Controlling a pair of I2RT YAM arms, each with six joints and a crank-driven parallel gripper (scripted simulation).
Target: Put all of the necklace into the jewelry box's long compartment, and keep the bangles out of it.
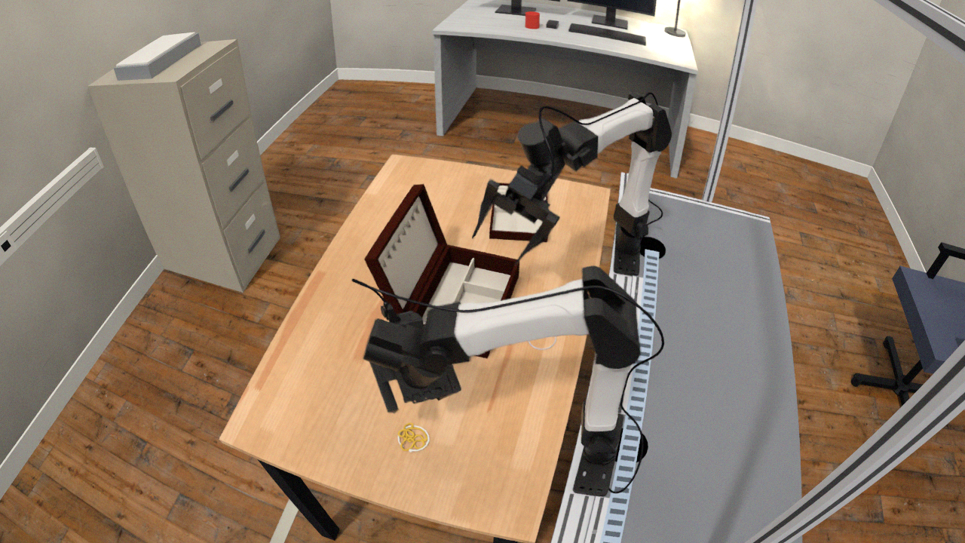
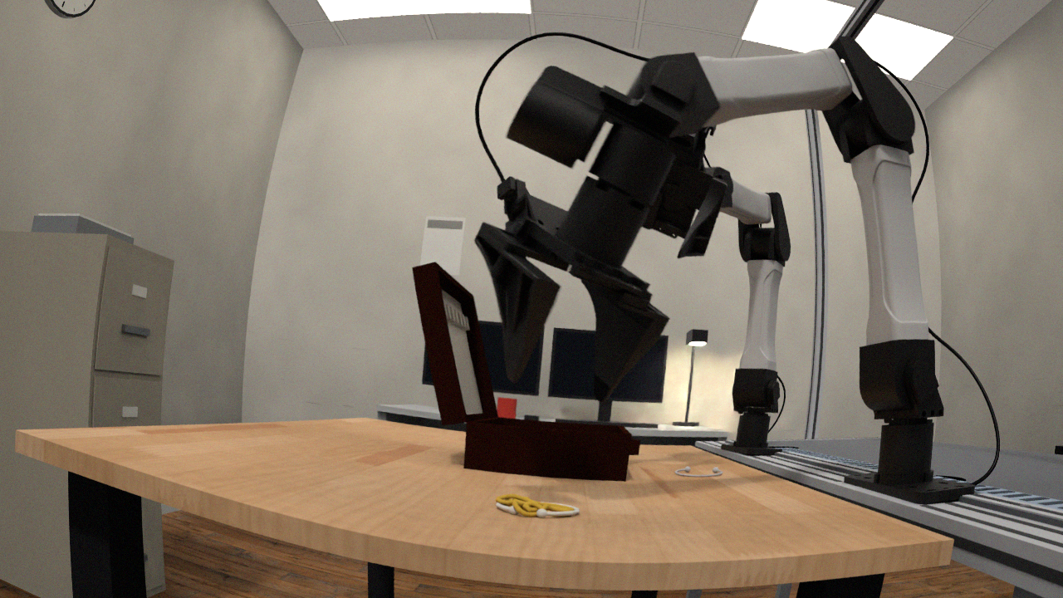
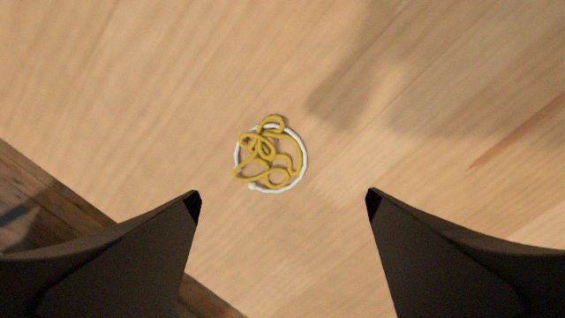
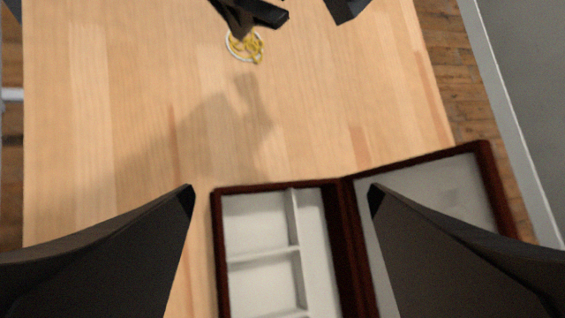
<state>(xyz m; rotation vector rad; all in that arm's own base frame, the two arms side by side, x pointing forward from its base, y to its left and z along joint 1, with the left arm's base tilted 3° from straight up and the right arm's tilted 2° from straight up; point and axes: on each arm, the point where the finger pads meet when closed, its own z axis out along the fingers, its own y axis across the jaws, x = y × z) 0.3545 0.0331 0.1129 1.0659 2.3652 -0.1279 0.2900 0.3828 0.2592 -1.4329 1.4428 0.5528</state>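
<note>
Now: the white bangle 1 cm ahead of my left hand, 3 cm to the left of it and 10 cm below it. Also, from my left hand: separate tray (5 cm behind, 70 cm to the right, 10 cm below); then jewelry box (3 cm ahead, 35 cm to the right, 1 cm above).
</note>
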